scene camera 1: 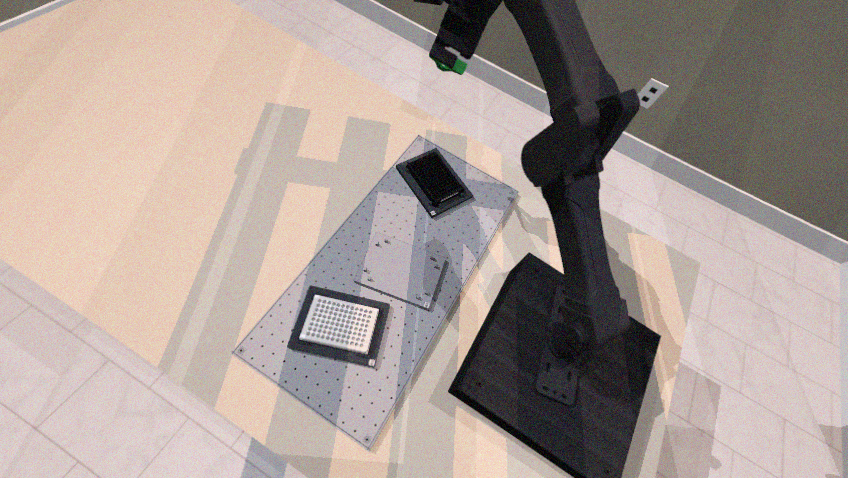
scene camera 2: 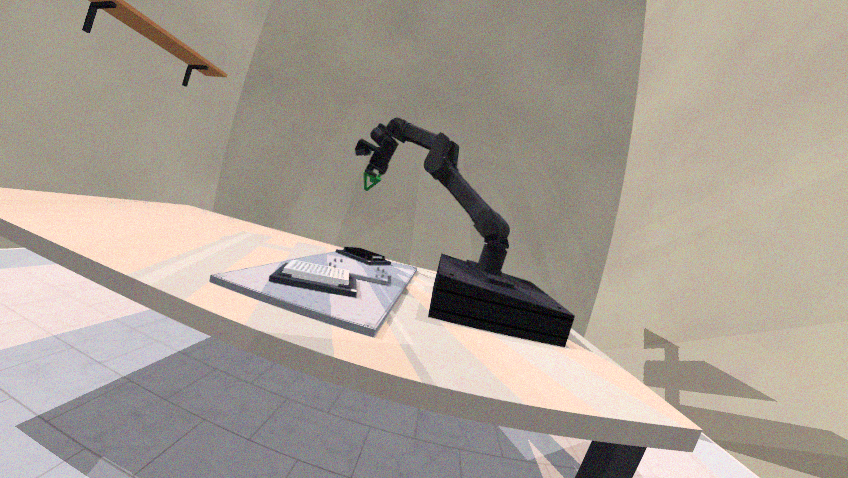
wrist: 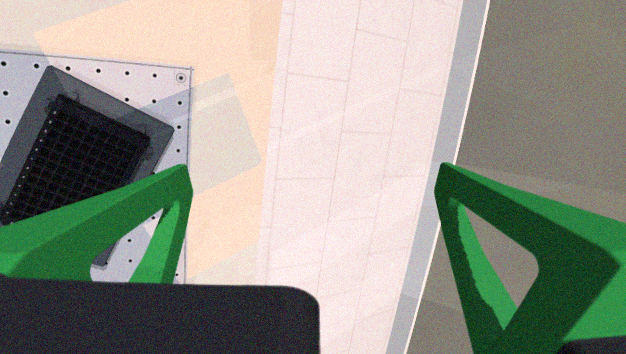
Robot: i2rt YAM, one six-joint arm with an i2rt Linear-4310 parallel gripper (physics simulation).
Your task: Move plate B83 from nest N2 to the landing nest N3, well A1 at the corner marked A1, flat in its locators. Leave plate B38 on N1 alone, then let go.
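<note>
A white well plate (scene camera 1: 338, 323) (scene camera 2: 314, 271) lies in a dark nest (scene camera 1: 380, 332) (scene camera 2: 320, 286) at the board's near end. A black plate (scene camera 1: 435, 176) (scene camera 2: 363, 254) (wrist: 95, 155) lies in another dark nest (scene camera 1: 420, 192) (wrist: 112, 106) at the far end. Between them a pale nest (scene camera 1: 400, 267) with small upright locators holds no plate. The nests' and plates' labels are too small to read, so I cannot tell which plate is B83. My gripper (scene camera 1: 450, 66) (scene camera 2: 372, 179) (wrist: 313, 177) is open and empty, high above the board's far end; the black plate shows beyond the left finger in the wrist view.
The perforated board (scene camera 1: 368, 409) (scene camera 2: 356, 321) (wrist: 165, 85) lies on the wooden table (scene camera 1: 178, 118) (scene camera 2: 534, 385). The arm's black base block (scene camera 1: 504, 380) (scene camera 2: 492, 314) stands beside the board. A wall with a socket (scene camera 1: 653, 93) rises behind the arm. A wall shelf (scene camera 2: 160, 35) hangs at the upper left in scene camera 2.
</note>
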